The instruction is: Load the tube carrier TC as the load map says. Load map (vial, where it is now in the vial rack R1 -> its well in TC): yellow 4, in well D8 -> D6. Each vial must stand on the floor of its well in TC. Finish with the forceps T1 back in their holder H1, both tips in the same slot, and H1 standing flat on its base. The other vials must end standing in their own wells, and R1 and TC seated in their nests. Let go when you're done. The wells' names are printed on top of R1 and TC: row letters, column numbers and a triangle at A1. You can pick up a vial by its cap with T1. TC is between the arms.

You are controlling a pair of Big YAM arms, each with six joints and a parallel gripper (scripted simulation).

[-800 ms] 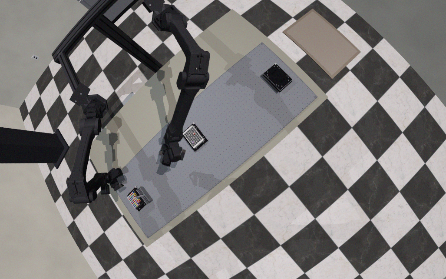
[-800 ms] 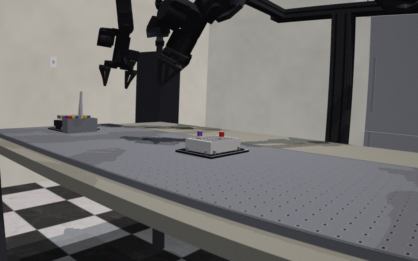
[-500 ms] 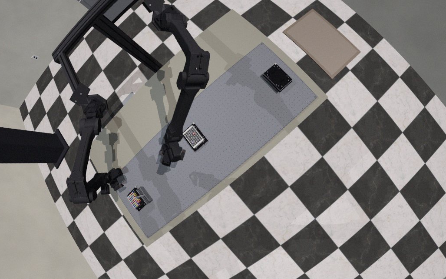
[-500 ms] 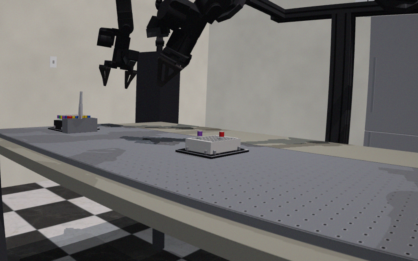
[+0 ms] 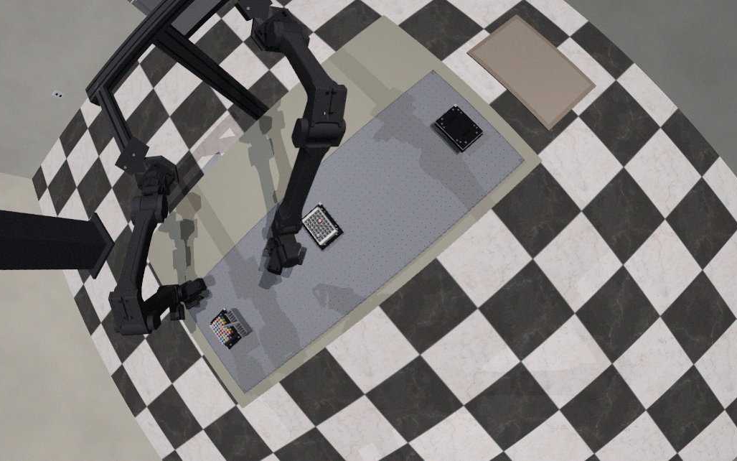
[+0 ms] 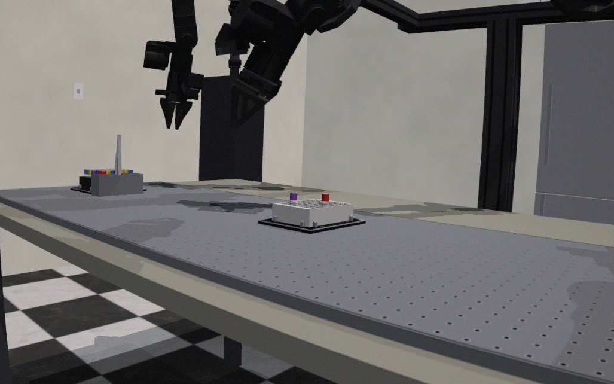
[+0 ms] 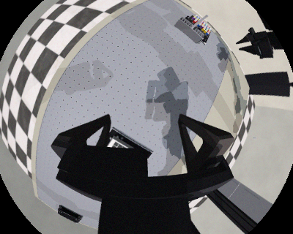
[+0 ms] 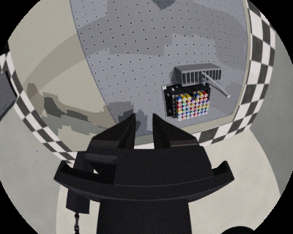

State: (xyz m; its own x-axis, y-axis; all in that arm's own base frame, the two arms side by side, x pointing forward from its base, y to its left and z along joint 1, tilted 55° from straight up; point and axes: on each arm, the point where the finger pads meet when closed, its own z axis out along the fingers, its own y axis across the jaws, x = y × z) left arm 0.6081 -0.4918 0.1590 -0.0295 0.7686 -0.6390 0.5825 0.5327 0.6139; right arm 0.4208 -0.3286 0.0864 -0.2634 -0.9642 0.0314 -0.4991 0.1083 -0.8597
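My left gripper is now 4 cm past the white tube carrier TC, 14 cm to the right of it and 16 cm above it. The rest, counted from my left hand: grey holder H1: 4 cm behind, 43 cm to the right, 17 cm below.
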